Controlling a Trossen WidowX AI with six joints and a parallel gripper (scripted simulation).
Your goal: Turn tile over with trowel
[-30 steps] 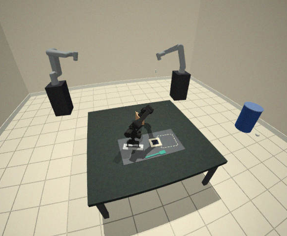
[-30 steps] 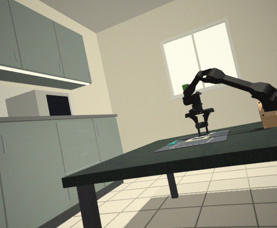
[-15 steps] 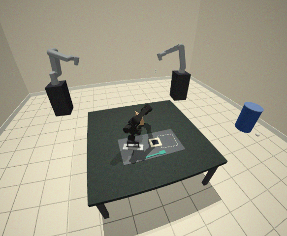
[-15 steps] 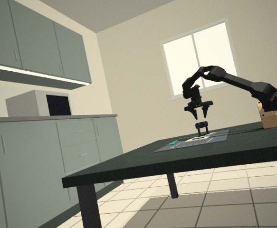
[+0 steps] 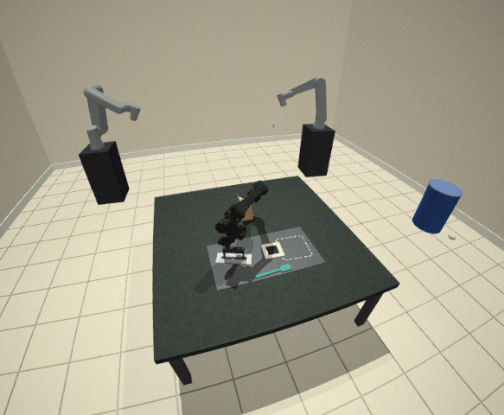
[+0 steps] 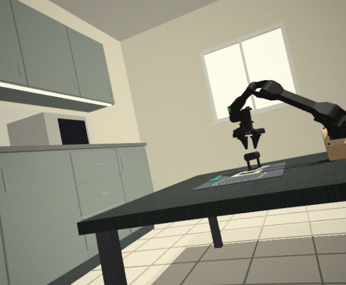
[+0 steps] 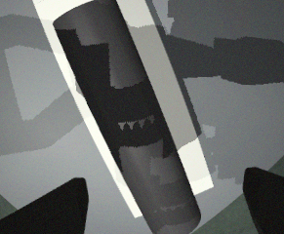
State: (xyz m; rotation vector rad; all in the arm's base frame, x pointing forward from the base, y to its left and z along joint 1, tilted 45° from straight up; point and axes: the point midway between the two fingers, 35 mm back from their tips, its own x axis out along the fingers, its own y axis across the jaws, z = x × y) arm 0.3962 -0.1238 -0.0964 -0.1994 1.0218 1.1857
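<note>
Right now my gripper tip is 20 cm to the right of the grey mat and 13 cm above it. The rest, counted from my gripper tip: teal trowel (14 cm ahead, 23 cm to the left, 10 cm below); then tile (2 cm behind, 25 cm to the left, 10 cm below).
</note>
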